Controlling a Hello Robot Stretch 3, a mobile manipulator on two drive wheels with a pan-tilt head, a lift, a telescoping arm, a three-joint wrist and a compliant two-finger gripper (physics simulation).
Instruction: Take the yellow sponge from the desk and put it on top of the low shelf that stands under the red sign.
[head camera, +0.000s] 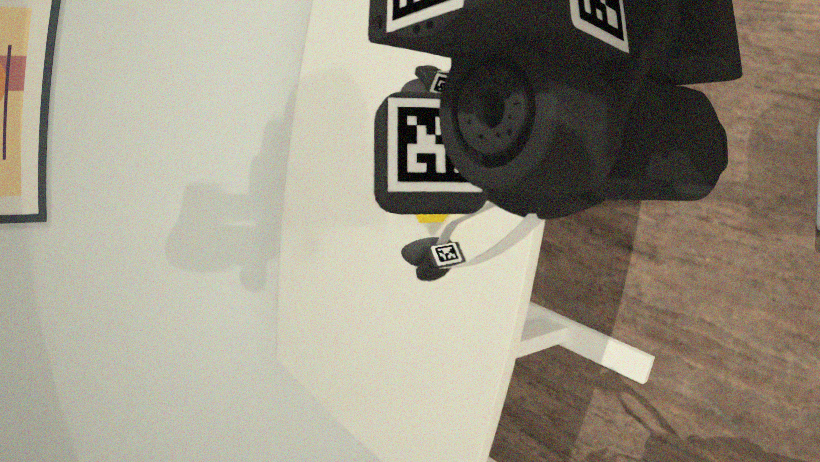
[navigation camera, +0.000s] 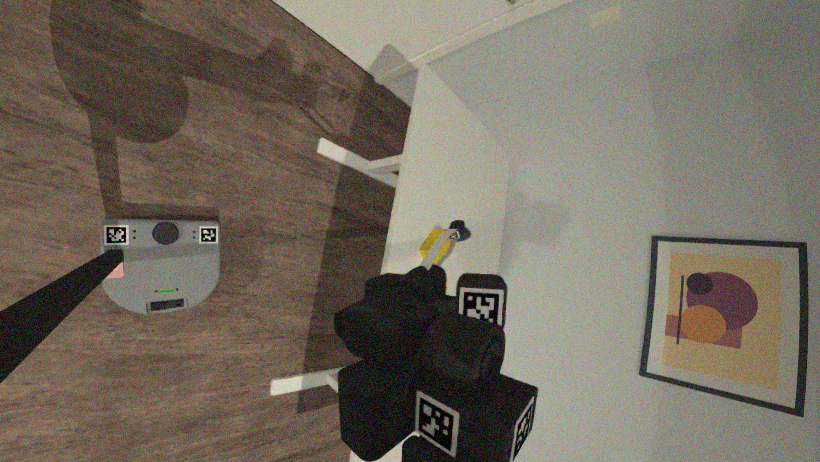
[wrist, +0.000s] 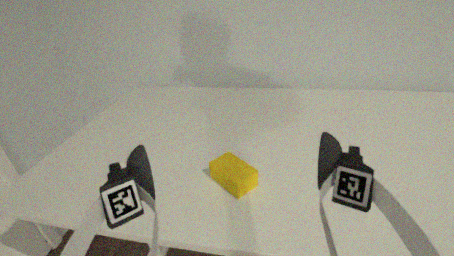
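Pixels of known places: gripper, between the fingertips: (navigation camera: 460, 269); robot's base, origin of its link: (navigation camera: 166, 232).
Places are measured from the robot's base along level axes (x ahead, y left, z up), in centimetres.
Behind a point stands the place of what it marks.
The yellow sponge (head camera: 432, 218) {z 74.7, x 4.0, y -69.2 cm} (navigation camera: 430, 243) {z 74.9, x 0.2, y -64.7 cm} (wrist: 233, 174) lies on the white desk (head camera: 372, 344) {z 72.1, x 28.7, y -89.4 cm} (navigation camera: 459, 143) {z 72.1, x 37.9, y -84.5 cm} (wrist: 290, 215). In the head view my wrist hides most of it, and in the navigation view a finger strip covers part of it. My gripper (head camera: 425, 166) {z 101.3, x -1.6, y -39.5 cm} (wrist: 233, 158) {z 101.3, x -1.6, y -39.5 cm} is open and empty, above the desk. In the wrist view its fingers stand wide apart, one to each side of the sponge in the picture, with desk surface showing between each finger and the sponge. The low shelf and the red sign do not show in these views.
A wall runs along the desk's far side, with a framed picture (head camera: 14, 114) {z 144.6, x -18.9, y -127.0 cm} (navigation camera: 723, 321) {z 159.6, x -23.5, y -126.1 cm} on it. White desk legs (head camera: 628, 361) (navigation camera: 350, 157) reach out over the wooden floor. My grey base (navigation camera: 189, 264) {z 16.0, x -10.4, y -6.9 cm} stands on the floor away from the desk.
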